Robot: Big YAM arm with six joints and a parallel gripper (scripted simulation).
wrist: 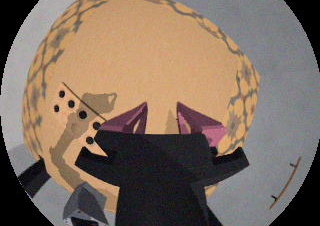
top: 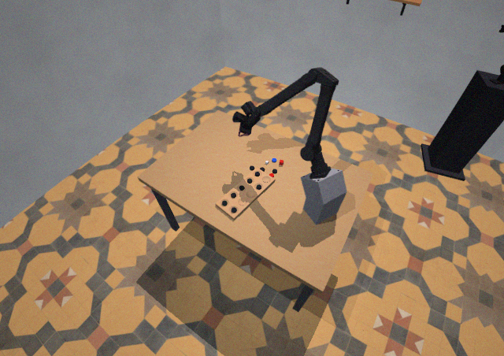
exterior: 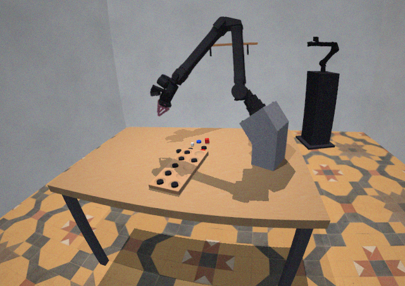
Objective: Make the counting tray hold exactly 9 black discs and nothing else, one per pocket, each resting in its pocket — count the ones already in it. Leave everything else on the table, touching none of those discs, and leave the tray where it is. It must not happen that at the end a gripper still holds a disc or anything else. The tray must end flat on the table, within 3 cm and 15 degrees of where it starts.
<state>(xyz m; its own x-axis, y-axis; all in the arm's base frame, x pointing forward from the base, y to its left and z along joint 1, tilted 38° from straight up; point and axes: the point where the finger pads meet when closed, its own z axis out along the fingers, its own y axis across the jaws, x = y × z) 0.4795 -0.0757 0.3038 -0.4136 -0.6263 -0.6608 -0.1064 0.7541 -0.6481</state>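
My gripper is now 25 cm past the red disc, 23 cm above it and 8 cm to the right of it. From my hand the other things lie so: small white piece 22 cm below, 18 cm behind, 2 cm to the right; then blue disc 23 cm below, 22 cm behind, 5 cm to the right; then red cube 28 cm behind, 22 cm below, 4 cm to the right.
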